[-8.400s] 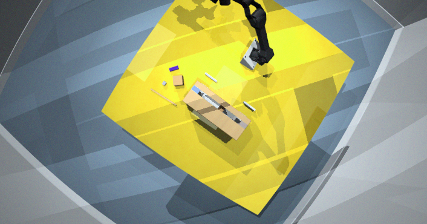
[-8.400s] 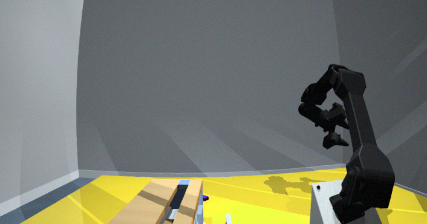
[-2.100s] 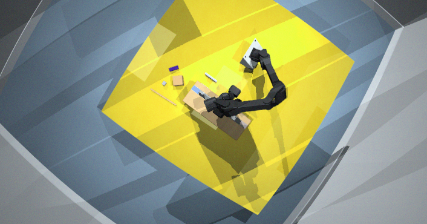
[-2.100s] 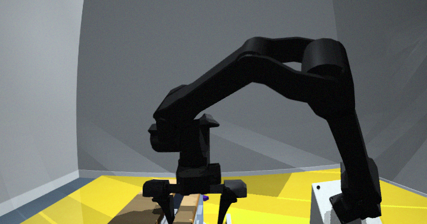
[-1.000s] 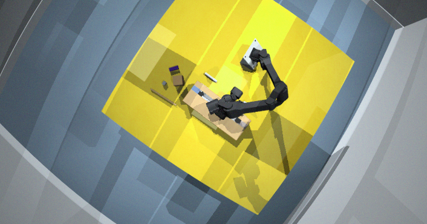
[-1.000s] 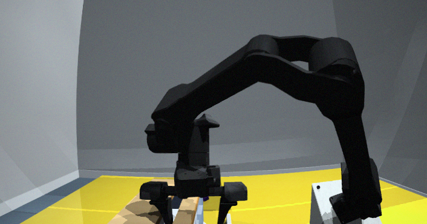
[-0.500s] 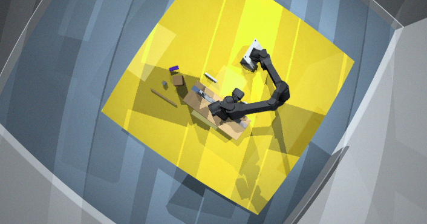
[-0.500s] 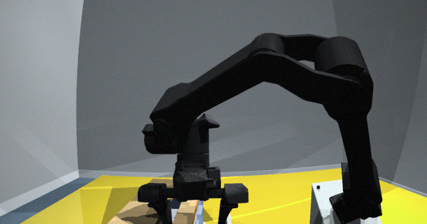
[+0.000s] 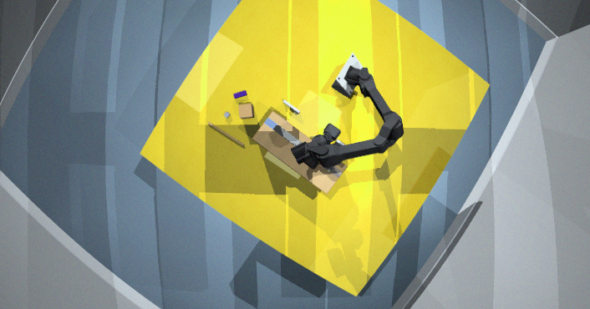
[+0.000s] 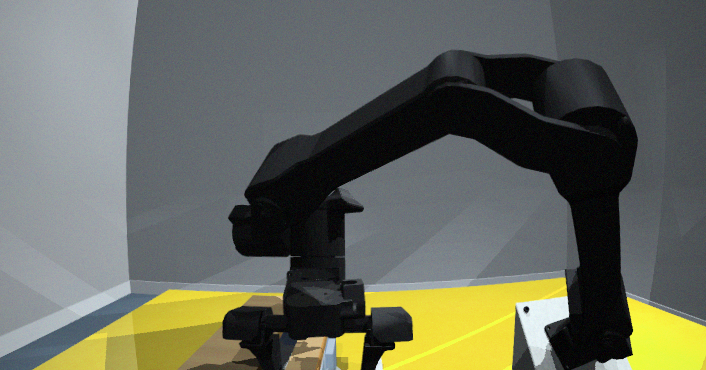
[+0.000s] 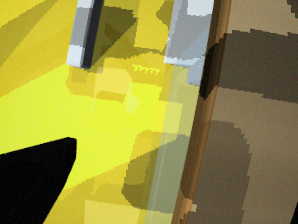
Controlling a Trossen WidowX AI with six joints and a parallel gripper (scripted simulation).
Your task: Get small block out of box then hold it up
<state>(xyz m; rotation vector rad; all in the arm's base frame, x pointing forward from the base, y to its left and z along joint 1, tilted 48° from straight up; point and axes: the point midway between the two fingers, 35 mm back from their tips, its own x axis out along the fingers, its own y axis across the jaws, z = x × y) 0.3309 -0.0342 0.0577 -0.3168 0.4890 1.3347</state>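
Now: gripper tip 6 cm short of the brown block and 1 cm to the right of it. Round my gripper tip: long tan box: 2 cm ahead, 8 cm to the right, 3 cm below; tan cube: 37 cm to the right, 6 cm below; thin wooden stick: 13 cm ahead, 42 cm to the right, 8 cm below.
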